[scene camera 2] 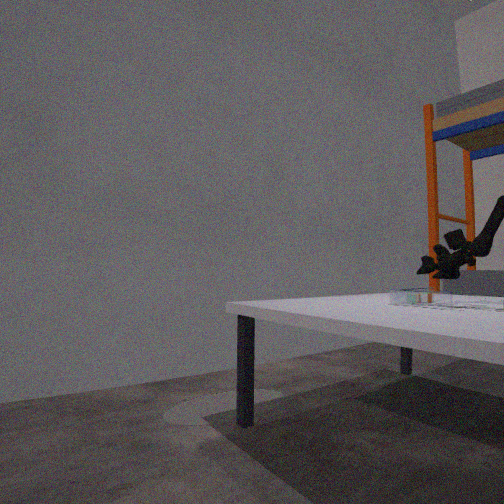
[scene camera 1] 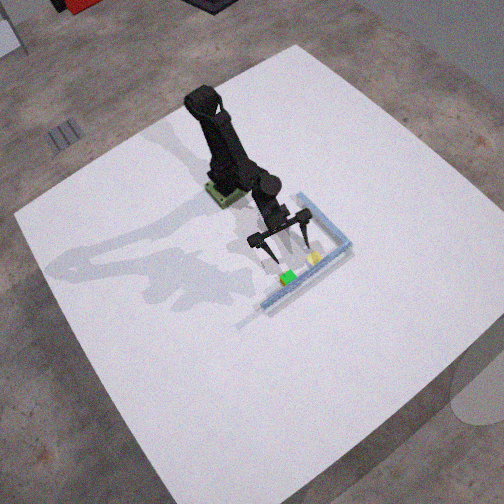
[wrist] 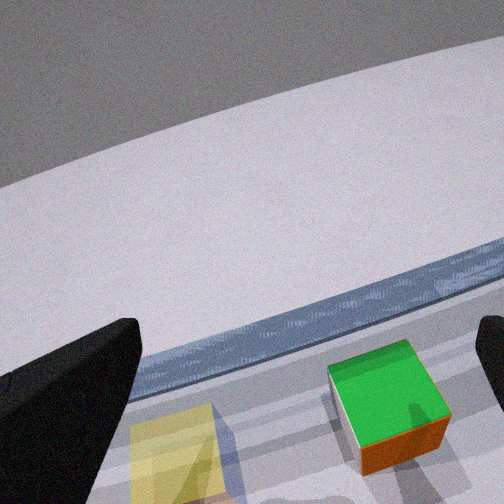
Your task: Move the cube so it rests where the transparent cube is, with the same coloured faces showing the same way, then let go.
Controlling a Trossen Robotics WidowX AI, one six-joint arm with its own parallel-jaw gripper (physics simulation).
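Note:
The cube has a green top, an orange side and a white side; it rests on the table inside a low grey-blue frame. In scene camera 1 it shows as a small green cube. The transparent cube is pale yellow on top with a bluish side, to the cube's left in the wrist view; in scene camera 1 it is the yellow patch. My gripper is open and empty, hovering above and between both. Its fingers frame the wrist view.
A grey-blue L-shaped frame borders the two cubes; its far rail crosses the wrist view. The arm's base stands on a green block behind. In scene camera 2 the arm is at the table's far right.

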